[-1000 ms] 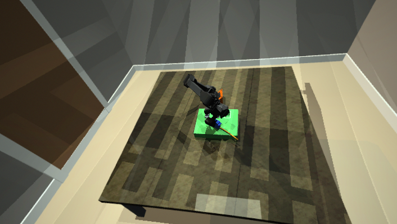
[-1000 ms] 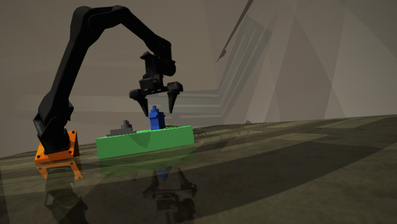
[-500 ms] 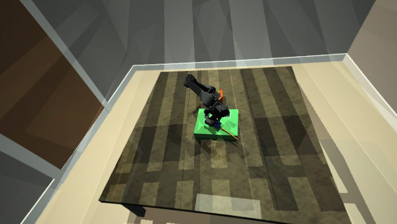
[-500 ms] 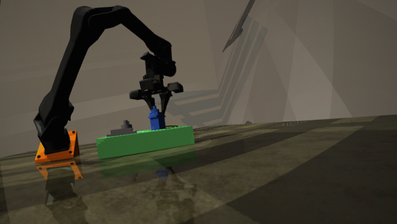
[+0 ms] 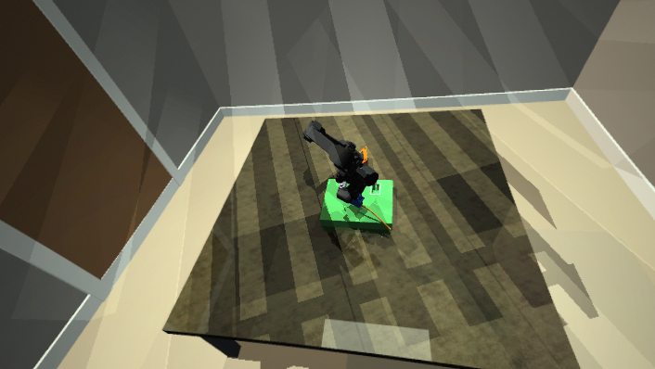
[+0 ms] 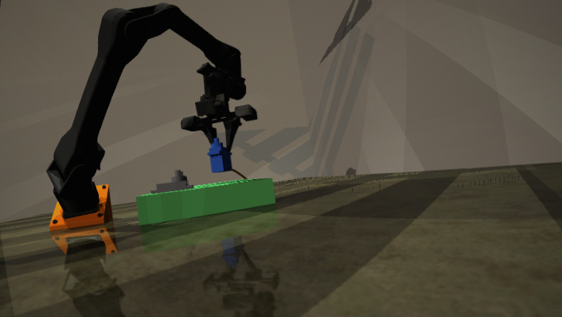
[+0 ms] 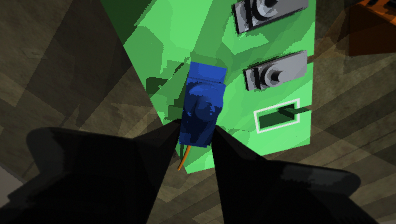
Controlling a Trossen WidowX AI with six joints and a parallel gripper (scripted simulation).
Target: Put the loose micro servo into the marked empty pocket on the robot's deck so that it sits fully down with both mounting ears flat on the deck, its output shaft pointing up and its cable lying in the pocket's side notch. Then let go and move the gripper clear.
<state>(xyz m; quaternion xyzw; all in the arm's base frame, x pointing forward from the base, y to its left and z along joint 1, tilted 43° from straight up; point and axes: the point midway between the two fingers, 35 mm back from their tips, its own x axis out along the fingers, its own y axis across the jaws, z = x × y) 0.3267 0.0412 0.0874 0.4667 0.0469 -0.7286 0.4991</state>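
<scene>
Now: gripper tip 10 mm past the green deck, 10 mm to the left of it and 100 mm above it.
</scene>
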